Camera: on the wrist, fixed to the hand. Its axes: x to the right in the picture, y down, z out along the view.
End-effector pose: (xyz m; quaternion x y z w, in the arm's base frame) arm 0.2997 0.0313 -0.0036 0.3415 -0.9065 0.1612 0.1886
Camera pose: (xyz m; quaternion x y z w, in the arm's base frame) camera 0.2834 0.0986 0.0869 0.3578 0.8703 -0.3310 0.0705
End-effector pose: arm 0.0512 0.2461 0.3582 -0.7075 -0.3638 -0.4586 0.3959
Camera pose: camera 0.0573 0.1367 0.3894 -0.7333 0.1588 0.0340 0.6603
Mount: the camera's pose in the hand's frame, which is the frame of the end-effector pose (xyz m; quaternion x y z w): 0.0146 0.0444 -0.1039 0.1164 -0.0573 0.6954 0.7069
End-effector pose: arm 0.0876 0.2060 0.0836 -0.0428 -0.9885 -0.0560 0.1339
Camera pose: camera 0.1050 0.2383 0.1915 -0.7052 -0.6831 0.1710 0.0819
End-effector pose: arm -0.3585 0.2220 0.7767 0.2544 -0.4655 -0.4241 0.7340
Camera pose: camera -0.2449 0.2299 0.7722 -0.0827 -0.5974 0.2502 0.7574
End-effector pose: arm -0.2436 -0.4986 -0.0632 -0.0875 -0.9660 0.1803 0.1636
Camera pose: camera -0.2162 -0.4212 0.0158 0.7042 0.6103 -0.3586 0.0549
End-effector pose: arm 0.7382 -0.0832 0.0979 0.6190 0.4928 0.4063 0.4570
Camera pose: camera 0.6524 -0.0560 0.1678 -0.8567 0.0610 -0.5122 0.0033
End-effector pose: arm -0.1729 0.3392 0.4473 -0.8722 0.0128 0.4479 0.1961
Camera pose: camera -0.0923 0.2637 0.4754 0.5591 -0.6564 -0.5015 0.0706
